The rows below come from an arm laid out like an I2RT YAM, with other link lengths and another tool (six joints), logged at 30 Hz.
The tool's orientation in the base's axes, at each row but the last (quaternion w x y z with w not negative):
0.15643 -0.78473 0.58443 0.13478
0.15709 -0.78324 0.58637 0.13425
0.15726 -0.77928 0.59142 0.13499
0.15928 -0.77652 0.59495 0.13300
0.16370 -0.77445 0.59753 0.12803
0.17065 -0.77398 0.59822 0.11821
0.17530 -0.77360 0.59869 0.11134
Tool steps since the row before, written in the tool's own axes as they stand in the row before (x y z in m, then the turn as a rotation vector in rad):
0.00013 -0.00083 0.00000 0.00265 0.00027 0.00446
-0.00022 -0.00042 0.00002 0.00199 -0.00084 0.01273
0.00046 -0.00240 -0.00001 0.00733 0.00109 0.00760
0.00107 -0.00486 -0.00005 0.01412 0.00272 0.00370
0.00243 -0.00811 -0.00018 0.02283 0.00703 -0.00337
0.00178 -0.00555 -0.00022 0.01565 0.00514 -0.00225
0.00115 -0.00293 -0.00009 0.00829 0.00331 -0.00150
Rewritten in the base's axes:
0.00083 0.00011 0.00002 0.00036 -0.00059 -0.00515
0.00034 0.00031 0.00011 0.00102 0.00361 -0.01235
0.00244 0.00019 0.00003 0.00070 -0.00364 -0.00995
0.00497 0.00021 0.00005 0.00093 -0.01160 -0.00922
0.00846 -0.00034 0.00002 -0.00101 -0.02318 -0.00662
0.00581 -0.00041 0.00019 -0.00100 -0.01594 -0.00463
0.00312 -0.00041 0.00005 -0.00111 -0.00870 -0.00225

